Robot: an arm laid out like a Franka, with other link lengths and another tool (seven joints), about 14 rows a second.
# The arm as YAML. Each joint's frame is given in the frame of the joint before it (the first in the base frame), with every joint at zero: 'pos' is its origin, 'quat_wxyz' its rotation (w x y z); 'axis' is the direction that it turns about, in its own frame. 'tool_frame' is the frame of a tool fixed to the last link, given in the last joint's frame.
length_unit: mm
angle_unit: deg
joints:
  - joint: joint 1
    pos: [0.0, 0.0, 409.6]
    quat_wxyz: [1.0, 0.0, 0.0, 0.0]
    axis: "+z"
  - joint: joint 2
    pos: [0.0, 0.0, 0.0]
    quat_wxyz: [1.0, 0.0, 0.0, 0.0]
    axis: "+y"
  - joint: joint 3
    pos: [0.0, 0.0, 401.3]
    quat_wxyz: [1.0, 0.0, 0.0, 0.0]
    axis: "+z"
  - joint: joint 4
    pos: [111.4, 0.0, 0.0]
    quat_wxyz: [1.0, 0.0, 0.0, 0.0]
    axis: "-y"
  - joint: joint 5
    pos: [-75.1, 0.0, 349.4]
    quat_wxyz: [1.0, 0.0, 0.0, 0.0]
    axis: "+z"
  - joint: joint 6
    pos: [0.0, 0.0, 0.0]
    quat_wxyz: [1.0, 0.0, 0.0, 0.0]
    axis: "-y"
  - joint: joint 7
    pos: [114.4, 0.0, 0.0]
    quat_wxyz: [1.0, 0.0, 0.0, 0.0]
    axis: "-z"
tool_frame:
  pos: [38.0, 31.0, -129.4]
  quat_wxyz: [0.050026, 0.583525, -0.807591, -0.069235]
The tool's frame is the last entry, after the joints.
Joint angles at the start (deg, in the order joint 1, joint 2, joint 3, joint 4, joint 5, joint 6, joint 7):
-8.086, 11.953, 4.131, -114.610, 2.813, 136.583, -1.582
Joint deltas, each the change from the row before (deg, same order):
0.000, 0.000, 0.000, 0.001, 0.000, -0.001, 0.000
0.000, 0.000, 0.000, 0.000, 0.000, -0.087, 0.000
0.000, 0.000, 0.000, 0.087, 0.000, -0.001, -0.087
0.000, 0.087, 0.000, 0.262, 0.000, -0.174, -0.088
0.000, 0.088, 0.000, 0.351, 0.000, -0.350, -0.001
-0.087, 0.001, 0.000, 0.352, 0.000, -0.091, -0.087
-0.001, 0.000, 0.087, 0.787, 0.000, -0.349, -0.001
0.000, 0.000, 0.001, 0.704, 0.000, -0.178, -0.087
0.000, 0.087, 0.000, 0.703, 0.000, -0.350, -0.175
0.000, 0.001, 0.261, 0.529, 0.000, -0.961, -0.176
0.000, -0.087, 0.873, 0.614, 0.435, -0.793, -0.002
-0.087, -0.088, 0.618, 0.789, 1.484, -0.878, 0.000
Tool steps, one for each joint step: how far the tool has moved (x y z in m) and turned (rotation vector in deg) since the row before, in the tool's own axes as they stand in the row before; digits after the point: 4 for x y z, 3 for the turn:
0.0000, 0.0000, 0.0000, 0.000, 0.000, 0.000
0.0001, 0.0001, 0.0003, -0.083, 0.025, 0.004
-0.0002, -0.0003, -0.0007, 0.081, -0.012, -0.093
-0.0004, -0.0009, -0.0007, -0.003, 0.004, -0.092
-0.0004, -0.0010, -0.0009, -0.088, 0.011, -0.006
0.0003, -0.0015, -0.0029, 0.254, -0.069, -0.026
-0.0023, -0.0021, -0.0057, 0.398, -0.160, -0.137
-0.0014, -0.0023, -0.0056, 0.497, -0.151, -0.140
-0.0012, -0.0022, -0.0040, 0.247, -0.066, -0.208
-0.0033, 0.0008, -0.0015, -0.462, 0.080, -0.426
-0.0101, 0.0026, -0.0035, -0.317, -0.512, -0.630
-0.0067, 0.0005, -0.0056, -0.407, -1.346, 0.252

